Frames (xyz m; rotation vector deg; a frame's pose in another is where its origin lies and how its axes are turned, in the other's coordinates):
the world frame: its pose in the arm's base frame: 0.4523 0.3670 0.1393 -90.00 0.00 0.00
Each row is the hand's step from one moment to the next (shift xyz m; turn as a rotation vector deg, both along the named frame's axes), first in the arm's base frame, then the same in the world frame.
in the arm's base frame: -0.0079 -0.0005 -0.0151 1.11 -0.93 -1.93
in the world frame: -0.0079 0.0151 -0.0005 1.11 1.93 -0.93
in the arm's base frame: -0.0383 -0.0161 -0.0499 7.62 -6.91 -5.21
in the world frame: -0.0383 0.0499 -0.0161 7.62 5.21 -6.91
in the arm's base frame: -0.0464 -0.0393 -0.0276 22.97 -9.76 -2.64
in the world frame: -0.0464 0.0276 -0.0393 22.97 2.64 -9.76
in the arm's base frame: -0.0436 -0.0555 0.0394 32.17 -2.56 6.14
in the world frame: -0.0436 -0.0394 -0.0555 32.17 -6.14 -2.56
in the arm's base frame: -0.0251 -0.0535 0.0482 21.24 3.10 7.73
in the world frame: -0.0251 -0.0482 -0.0535 21.24 -7.73 3.10
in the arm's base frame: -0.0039 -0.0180 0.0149 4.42 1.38 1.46
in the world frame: -0.0039 -0.0149 -0.0180 4.42 -1.46 1.38
